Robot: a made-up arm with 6 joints.
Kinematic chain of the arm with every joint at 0, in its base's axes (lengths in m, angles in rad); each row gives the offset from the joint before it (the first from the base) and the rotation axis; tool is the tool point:
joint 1: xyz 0 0 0.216 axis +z
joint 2: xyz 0 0.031 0 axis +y
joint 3: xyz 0 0 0.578 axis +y
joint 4: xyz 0 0 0.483 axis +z
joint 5: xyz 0 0 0 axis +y
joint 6: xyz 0 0 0.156 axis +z
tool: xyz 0 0 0
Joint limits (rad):
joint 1: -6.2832..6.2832
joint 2: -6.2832..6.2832
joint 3: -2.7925..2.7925
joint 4: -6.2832..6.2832
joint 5: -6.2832..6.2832
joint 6: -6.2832..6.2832
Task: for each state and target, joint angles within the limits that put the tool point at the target. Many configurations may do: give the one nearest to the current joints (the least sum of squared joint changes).
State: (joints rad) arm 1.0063 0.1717 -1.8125 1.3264 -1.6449 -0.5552
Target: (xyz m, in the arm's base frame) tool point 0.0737 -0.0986 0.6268
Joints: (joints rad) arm 1.1423 0.7180 -2.2224 1.2027 -1.8719 -0.5552
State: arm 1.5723 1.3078 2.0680 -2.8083 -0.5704 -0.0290
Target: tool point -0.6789 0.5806 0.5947
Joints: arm 2.3710 0.4982 1.1891 -2.7206 -0.4089 -0.0290
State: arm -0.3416 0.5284 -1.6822 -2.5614 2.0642 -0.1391
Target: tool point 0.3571 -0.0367 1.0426
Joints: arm 0.0422 0.8930 -0.8182 -2.5729 1.7463 -0.1391
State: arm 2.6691 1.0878 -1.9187 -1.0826 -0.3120 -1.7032
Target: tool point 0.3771 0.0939 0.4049
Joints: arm 3.4923 0.2289 -2.4165 -1.0627 -0.0761 -1.7032
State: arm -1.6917 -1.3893 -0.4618 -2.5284 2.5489 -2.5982
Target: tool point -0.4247 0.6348 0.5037
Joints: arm -1.0008 -0.8284 -0.8613 -2.5056 2.6223 -2.5982
